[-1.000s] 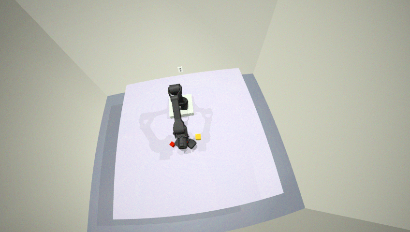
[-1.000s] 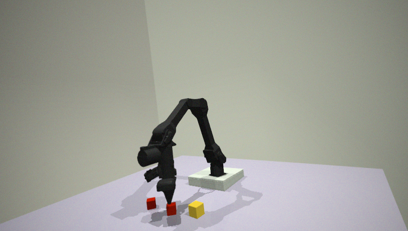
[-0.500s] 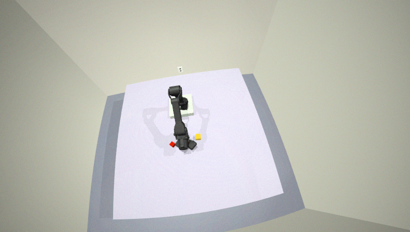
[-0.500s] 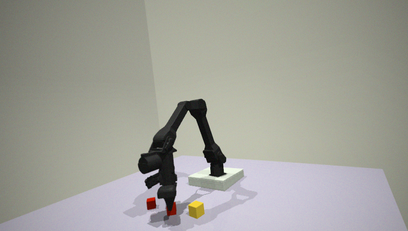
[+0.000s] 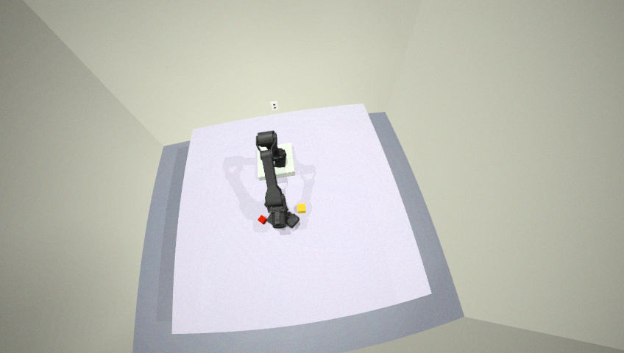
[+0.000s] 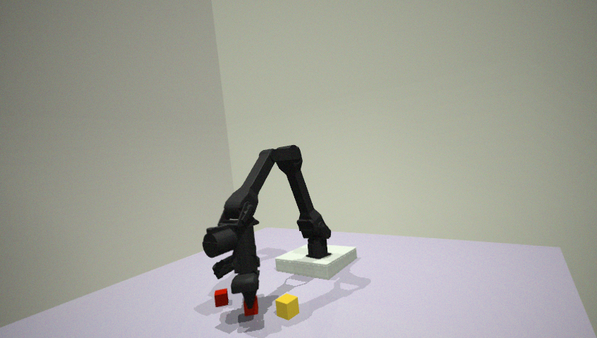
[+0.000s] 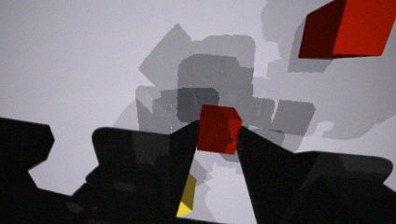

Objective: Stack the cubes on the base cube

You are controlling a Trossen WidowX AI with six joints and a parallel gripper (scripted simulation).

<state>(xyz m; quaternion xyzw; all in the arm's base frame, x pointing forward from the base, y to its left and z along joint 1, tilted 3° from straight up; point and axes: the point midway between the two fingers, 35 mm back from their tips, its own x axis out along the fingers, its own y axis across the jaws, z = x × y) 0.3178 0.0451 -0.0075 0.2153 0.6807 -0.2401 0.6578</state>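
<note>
Now: gripper tip 90 mm to the right of the yellow cube and 50 mm past it.
</note>
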